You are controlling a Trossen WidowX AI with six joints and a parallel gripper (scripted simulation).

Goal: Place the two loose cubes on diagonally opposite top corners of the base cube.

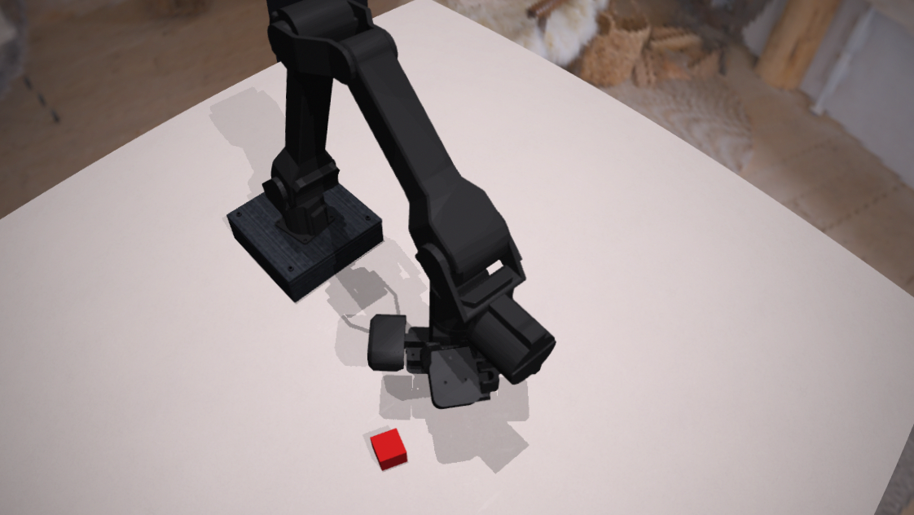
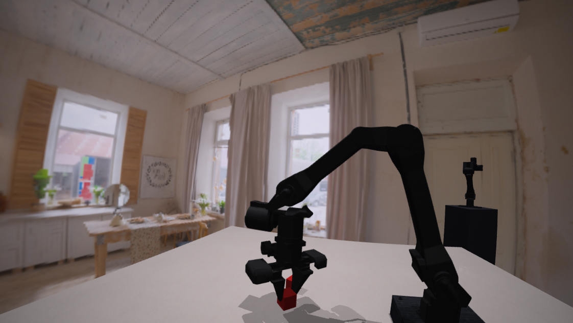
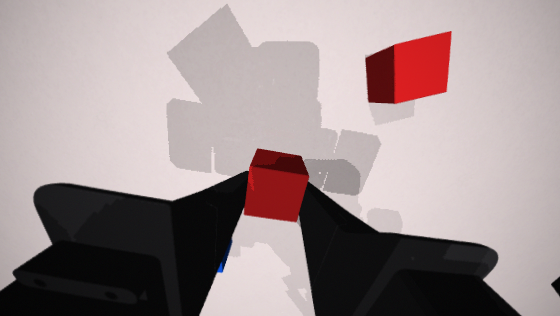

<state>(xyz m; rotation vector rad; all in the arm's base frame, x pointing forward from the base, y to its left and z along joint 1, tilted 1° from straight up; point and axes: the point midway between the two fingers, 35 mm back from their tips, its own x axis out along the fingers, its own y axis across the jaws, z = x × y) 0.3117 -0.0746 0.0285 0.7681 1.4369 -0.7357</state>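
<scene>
Now: the blue base cube 11 cm to the left of my gripper tip, 2 cm below it and 1 cm behind it.
</scene>
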